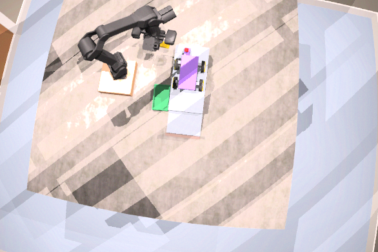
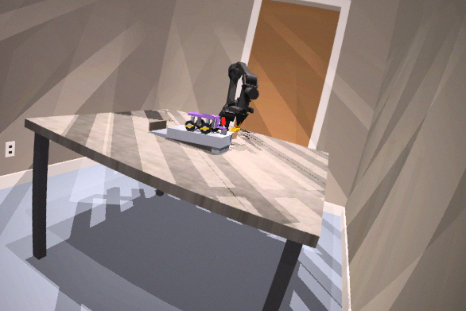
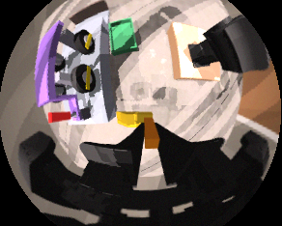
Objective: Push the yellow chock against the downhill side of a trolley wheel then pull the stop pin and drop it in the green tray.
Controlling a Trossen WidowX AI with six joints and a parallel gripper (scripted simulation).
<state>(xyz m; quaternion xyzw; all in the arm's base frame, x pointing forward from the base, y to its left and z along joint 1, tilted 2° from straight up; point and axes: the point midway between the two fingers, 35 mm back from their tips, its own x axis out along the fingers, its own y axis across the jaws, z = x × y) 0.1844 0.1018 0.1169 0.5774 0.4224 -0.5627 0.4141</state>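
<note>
The green tray is 230 mm to the right of my gripper tip and 130 mm below it. The rest, counted from my gripper tip: yellow chock (20 mm ahead, 10 mm to the right, 10 mm below); red-headed stop pin (130 mm ahead, 60 mm to the right); purple trolley (160 mm to the right, 130 mm ahead, 10 mm below).
</note>
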